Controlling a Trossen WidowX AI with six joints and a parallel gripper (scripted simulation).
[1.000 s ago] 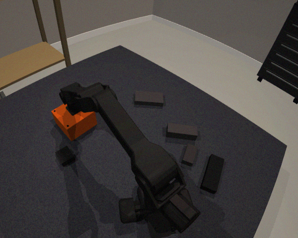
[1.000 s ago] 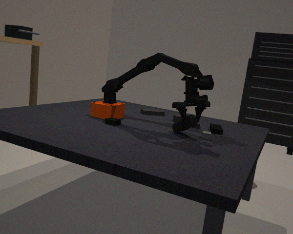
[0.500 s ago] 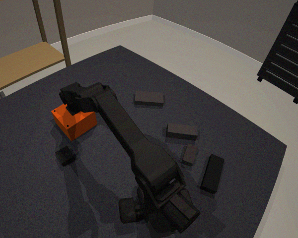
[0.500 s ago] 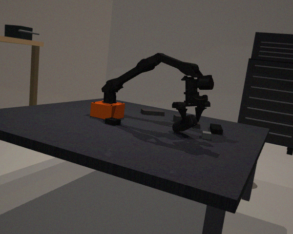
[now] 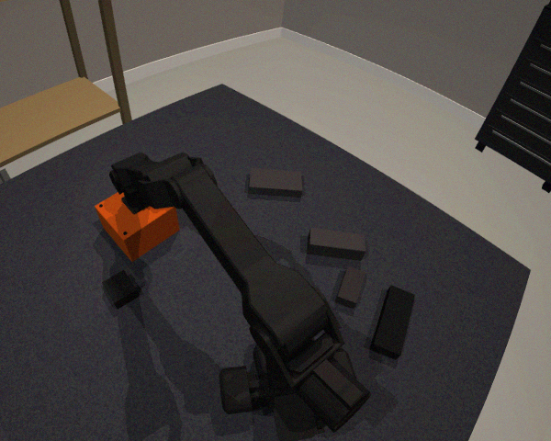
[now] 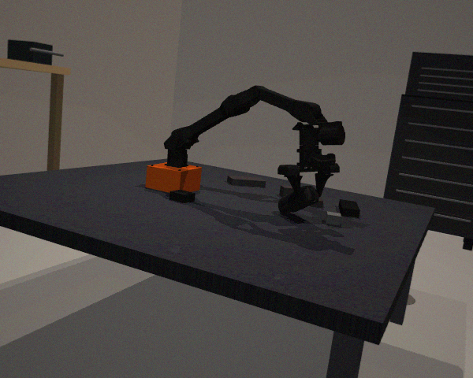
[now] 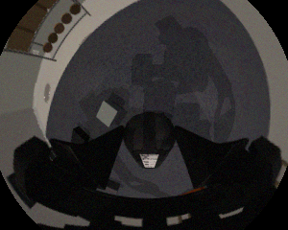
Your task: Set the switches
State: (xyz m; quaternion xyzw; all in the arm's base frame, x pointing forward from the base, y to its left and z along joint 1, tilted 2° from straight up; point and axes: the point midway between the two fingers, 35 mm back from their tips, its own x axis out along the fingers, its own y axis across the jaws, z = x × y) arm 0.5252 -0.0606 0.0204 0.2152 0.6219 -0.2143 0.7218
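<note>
My gripper tip is 60 mm short of the light grey cube, 80 mm to the right of it and 60 mm above it. The rest, counted from my gripper tip: long black block 50 mm ahead, 300 mm to the left, 60 mm below; black cube 400 mm behind, 80 mm to the right, 60 mm below.
</note>
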